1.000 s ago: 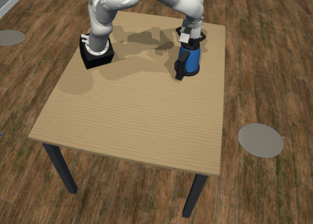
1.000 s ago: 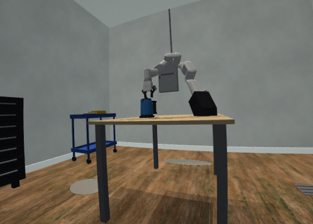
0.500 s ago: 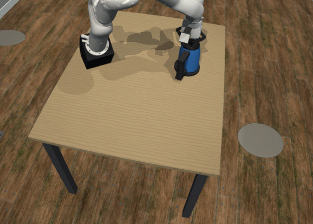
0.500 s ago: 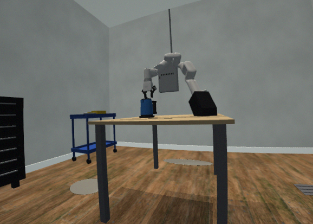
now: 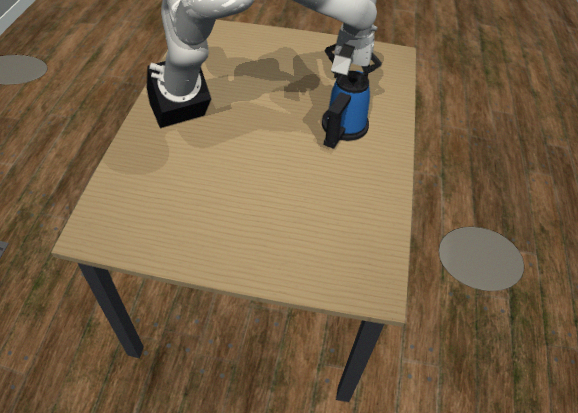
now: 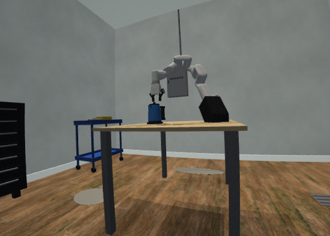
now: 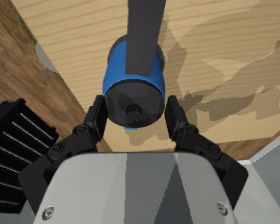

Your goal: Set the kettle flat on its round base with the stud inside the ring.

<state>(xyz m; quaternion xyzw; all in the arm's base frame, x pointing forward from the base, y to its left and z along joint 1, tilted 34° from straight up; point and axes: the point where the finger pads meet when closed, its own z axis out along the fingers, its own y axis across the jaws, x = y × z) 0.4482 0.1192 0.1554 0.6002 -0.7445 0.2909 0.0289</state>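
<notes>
Now: hand 120 mm above the blue kettle. From my hand the other things lie so: round black base (10 mm ahead, 40 mm to the left, 210 mm below).
</notes>
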